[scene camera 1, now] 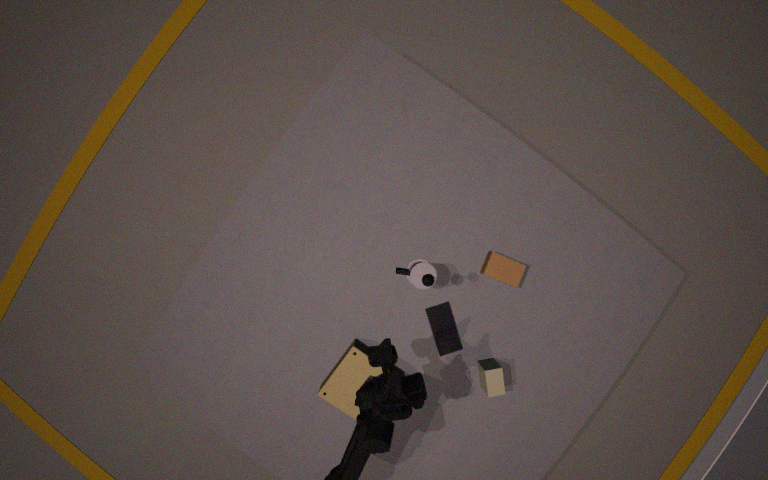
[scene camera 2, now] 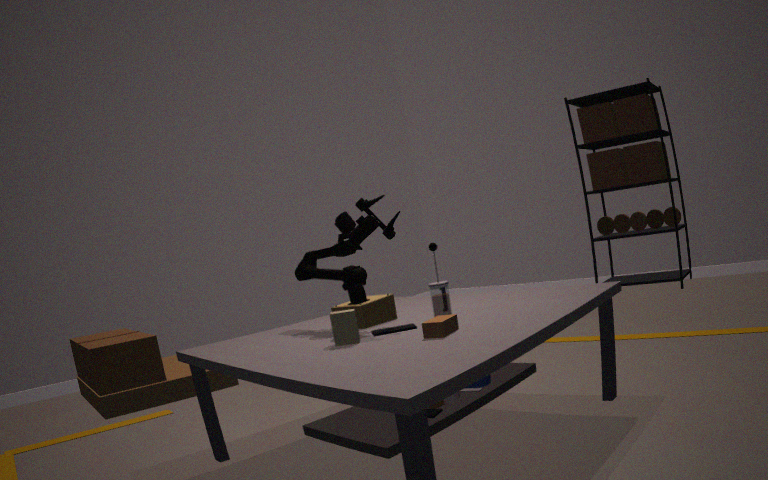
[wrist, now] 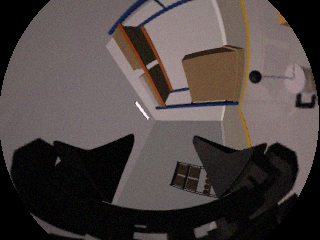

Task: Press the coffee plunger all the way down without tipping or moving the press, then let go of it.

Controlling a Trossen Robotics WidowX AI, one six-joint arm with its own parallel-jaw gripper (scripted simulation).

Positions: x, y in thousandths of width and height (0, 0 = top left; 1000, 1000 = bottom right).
Labels:
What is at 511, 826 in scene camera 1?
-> My gripper.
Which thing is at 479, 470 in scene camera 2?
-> My gripper.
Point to a flat black slab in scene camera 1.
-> At 576, 676

